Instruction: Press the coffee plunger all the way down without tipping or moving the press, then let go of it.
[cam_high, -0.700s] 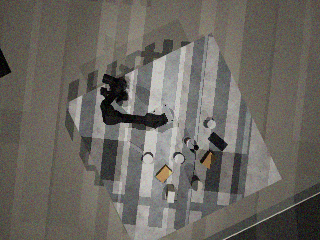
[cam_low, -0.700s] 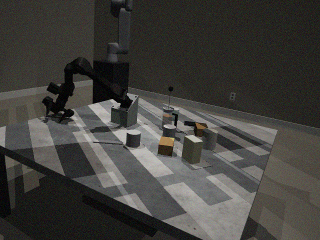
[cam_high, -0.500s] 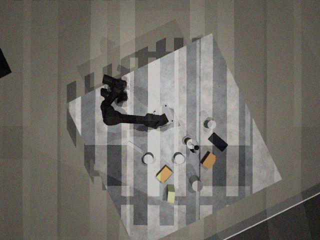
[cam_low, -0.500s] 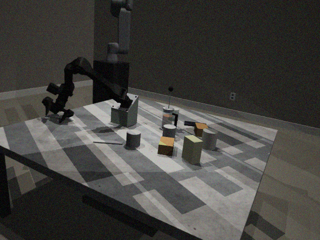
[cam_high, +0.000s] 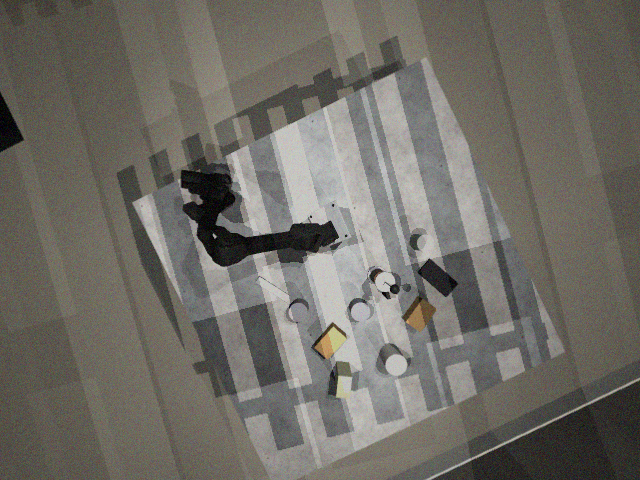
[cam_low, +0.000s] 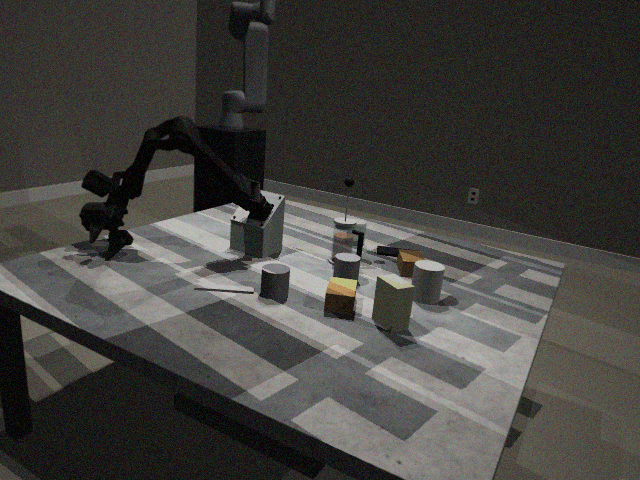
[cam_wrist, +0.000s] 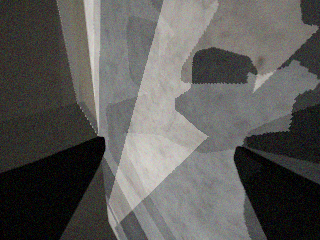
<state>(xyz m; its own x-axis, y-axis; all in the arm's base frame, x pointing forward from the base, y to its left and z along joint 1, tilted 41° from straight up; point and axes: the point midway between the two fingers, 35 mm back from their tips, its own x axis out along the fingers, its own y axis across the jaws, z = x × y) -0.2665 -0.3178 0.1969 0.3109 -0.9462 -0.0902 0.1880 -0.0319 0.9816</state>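
Right now my gripper tip is 51 cm short of the coffee press, 49 cm to the right of it and 9 cm below it. From my gripper tip the other things lie so: dark flat slab 71 cm to the left, 61 cm ahead, 4 cm below.
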